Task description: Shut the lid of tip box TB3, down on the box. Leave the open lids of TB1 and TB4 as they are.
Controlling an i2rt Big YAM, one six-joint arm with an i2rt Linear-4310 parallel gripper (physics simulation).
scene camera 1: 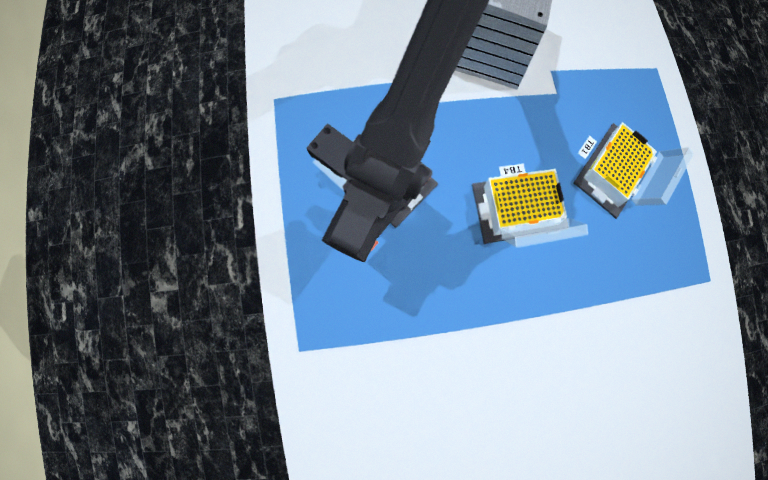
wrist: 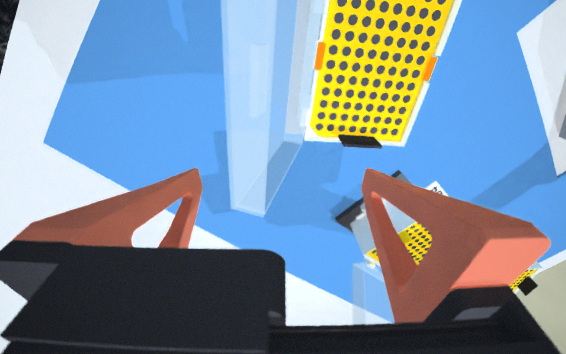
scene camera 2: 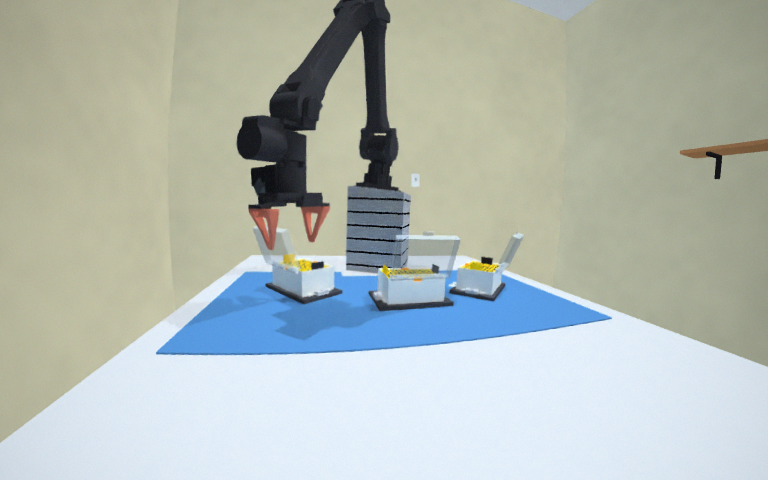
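My gripper (scene camera 2: 292,245) (wrist: 281,177) is visible. Visible too: a clear lid (scene camera 1: 553,230), a clear lid (scene camera 1: 665,172), and a clear lid (scene camera 2: 283,256).
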